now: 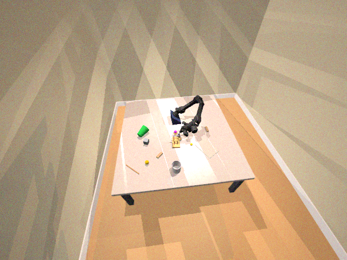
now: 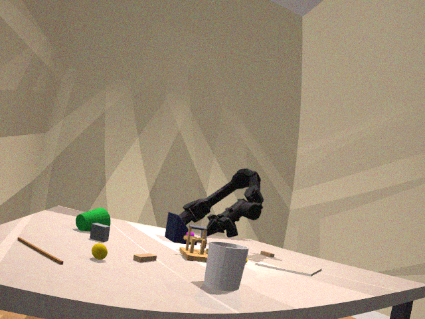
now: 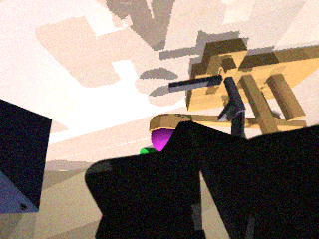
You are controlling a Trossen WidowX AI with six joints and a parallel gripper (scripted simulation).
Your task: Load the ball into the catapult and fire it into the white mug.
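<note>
My gripper tip is now 40 mm to the left of the purple ball and 20 mm past it. Also, from my gripper tip: flat plate: 280 mm to the left, 180 mm ahead, 60 mm below; wooden catapult: 50 mm ahead, 20 mm to the right, 10 mm below; small yellow ball: 130 mm ahead, 120 mm to the left, 50 mm below.
</note>
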